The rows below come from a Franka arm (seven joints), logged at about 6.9 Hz.
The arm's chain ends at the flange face. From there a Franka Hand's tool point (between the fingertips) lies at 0.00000 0.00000 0.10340 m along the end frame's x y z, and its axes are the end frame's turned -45 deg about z.
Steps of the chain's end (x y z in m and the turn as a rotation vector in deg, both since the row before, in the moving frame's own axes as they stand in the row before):
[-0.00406, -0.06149, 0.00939, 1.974, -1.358, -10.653]
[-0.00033, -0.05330, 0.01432, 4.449, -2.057, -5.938]
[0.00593, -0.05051, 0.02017, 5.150, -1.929, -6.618]
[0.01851, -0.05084, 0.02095, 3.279, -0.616, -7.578]
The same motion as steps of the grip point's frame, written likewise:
[0.04100, -0.05065, 0.00930, 2.356, 0.436, -10.653]
[0.04007, -0.04636, 0.01394, 4.600, 1.691, -5.938]
[0.04348, -0.04076, 0.01969, 5.006, 2.278, -6.618]
[0.05210, -0.02804, 0.02078, 2.754, 1.883, -7.578]

